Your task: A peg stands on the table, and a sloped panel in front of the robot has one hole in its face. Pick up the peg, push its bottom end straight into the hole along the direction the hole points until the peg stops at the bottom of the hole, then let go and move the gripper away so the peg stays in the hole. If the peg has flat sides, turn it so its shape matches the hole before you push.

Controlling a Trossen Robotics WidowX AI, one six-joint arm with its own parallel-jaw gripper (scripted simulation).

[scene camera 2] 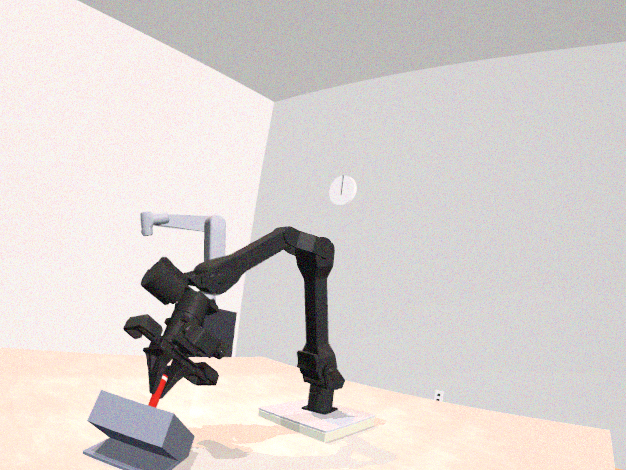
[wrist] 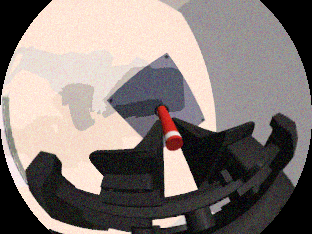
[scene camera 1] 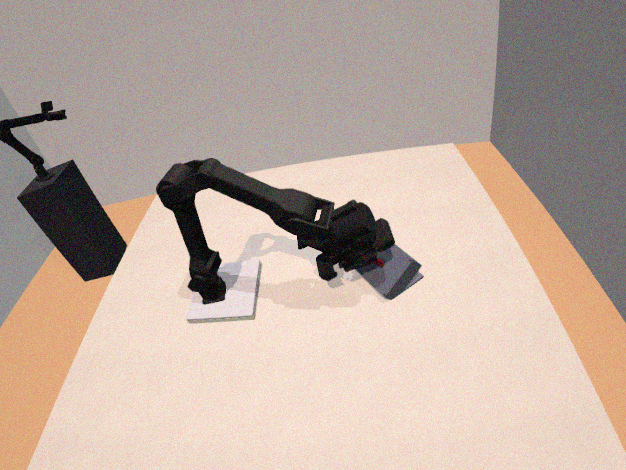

Scene:
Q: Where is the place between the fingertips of my gripper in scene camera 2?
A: At 155, 396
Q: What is my gripper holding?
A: A red peg.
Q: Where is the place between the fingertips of my gripper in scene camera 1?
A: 373, 260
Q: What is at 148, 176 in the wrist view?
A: My gripper.

